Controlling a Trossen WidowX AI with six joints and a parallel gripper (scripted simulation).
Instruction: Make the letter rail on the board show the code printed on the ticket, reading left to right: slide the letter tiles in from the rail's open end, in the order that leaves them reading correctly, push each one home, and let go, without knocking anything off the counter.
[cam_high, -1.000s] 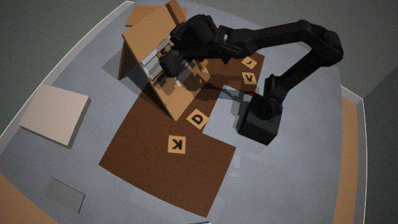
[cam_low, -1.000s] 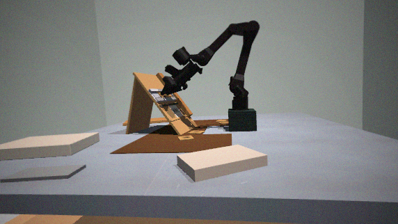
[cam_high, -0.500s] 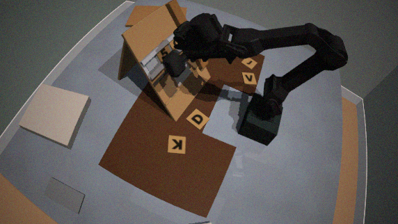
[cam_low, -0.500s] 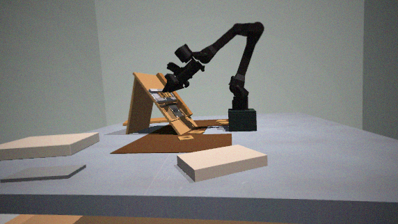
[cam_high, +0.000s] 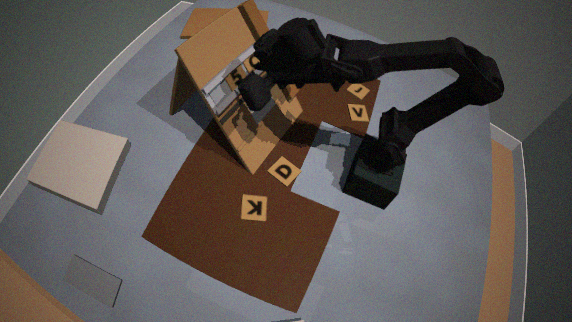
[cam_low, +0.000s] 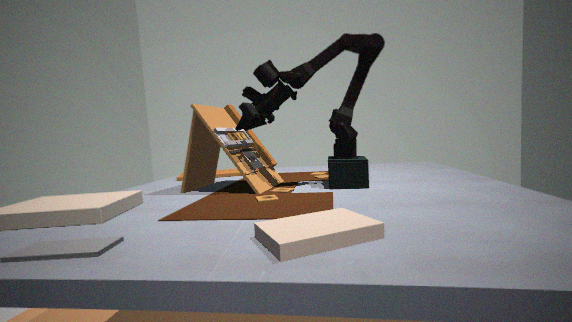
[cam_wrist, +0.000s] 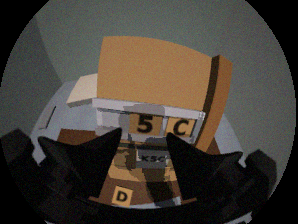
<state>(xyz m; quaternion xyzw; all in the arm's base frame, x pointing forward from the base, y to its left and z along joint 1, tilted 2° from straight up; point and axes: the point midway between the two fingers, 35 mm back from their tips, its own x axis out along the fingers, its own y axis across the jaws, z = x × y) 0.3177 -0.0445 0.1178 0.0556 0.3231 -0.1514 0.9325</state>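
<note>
Now: gripper tip 3 cm past the white ticket, 2 cm to the left of it and 10 cm above it. Round my gripper tip: thin grey plate: 24 cm ahead, 50 cm to the left, 20 cm below; brown mat: 14 cm behind, 1 cm to the left, 20 cm below; beige block: 42 cm ahead, 23 cm to the left, 18 cm below.
</note>
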